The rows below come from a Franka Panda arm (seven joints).
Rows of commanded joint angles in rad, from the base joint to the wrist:
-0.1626 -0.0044 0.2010 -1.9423 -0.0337 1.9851 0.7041
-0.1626 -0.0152 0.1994 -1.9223 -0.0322 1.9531 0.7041
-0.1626 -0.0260 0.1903 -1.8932 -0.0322 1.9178 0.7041
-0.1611 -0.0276 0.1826 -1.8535 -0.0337 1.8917 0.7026
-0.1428 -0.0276 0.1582 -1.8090 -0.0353 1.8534 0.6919
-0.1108 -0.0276 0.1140 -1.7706 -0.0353 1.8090 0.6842
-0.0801 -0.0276 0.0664 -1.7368 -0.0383 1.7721 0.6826
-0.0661 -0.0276 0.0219 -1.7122 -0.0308 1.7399 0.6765
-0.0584 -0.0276 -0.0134 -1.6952 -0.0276 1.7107 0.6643
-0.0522 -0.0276 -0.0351 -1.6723 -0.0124 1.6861 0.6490
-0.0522 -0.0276 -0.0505 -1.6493 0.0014 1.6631 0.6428
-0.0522 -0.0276 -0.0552 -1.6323 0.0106 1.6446 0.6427
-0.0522 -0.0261 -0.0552 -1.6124 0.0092 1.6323 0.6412
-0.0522 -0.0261 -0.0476 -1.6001 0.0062 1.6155 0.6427
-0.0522 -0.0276 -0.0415 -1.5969 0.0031 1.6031 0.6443
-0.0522 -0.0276 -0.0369 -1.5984 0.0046 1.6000 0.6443
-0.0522 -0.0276 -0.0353 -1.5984 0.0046 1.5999 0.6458
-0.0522 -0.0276 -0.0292 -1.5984 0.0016 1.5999 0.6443
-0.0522 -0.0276 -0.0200 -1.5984 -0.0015 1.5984 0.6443
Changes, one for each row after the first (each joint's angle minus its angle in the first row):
0.0000 -0.0108 -0.0016 0.0200 0.0015 -0.0320 0.0000
0.0000 -0.0216 -0.0107 0.0491 0.0015 -0.0673 0.0000
0.0015 -0.0232 -0.0184 0.0888 0.0000 -0.0934 -0.0015
0.0198 -0.0232 -0.0428 0.1333 -0.0016 -0.1317 -0.0122
0.0518 -0.0232 -0.0870 0.1717 -0.0016 -0.1761 -0.0199
0.0825 -0.0232 -0.1346 0.2055 -0.0046 -0.2130 -0.0215
0.0965 -0.0232 -0.1791 0.2301 0.0029 -0.2452 -0.0276
0.1042 -0.0232 -0.2144 0.2471 0.0061 -0.2744 -0.0398
0.1104 -0.0232 -0.2361 0.2700 0.0213 -0.2990 -0.0551
0.1104 -0.0232 -0.2515 0.2930 0.0351 -0.3220 -0.0613
0.1104 -0.0232 -0.2562 0.3100 0.0443 -0.3405 -0.0614
0.1104 -0.0217 -0.2562 0.3299 0.0429 -0.3528 -0.0629
0.1104 -0.0217 -0.2486 0.3422 0.0399 -0.3696 -0.0614
0.1104 -0.0232 -0.2425 0.3454 0.0368 -0.3820 -0.0598
0.1104 -0.0232 -0.2379 0.3439 0.0383 -0.3851 -0.0598
0.1104 -0.0232 -0.2363 0.3439 0.0383 -0.3852 -0.0583
0.1104 -0.0232 -0.2302 0.3439 0.0353 -0.3852 -0.0598
0.1104 -0.0232 -0.2210 0.3439 0.0322 -0.3867 -0.0598

